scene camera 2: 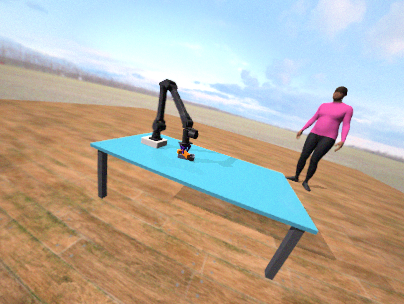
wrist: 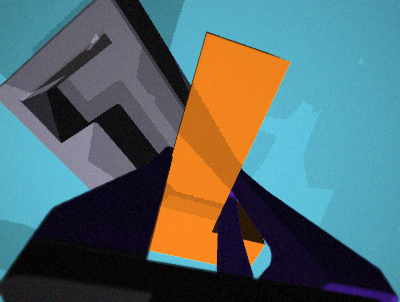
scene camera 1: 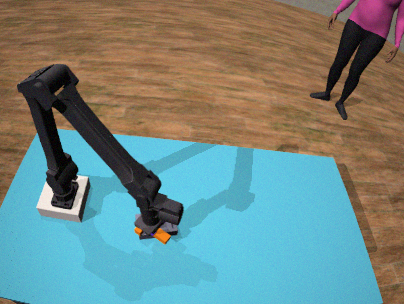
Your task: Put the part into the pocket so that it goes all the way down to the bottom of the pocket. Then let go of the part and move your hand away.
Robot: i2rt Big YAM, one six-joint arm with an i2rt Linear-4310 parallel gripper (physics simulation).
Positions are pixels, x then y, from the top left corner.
my gripper: grips an orange L-shaped part [wrist: 233, 86]
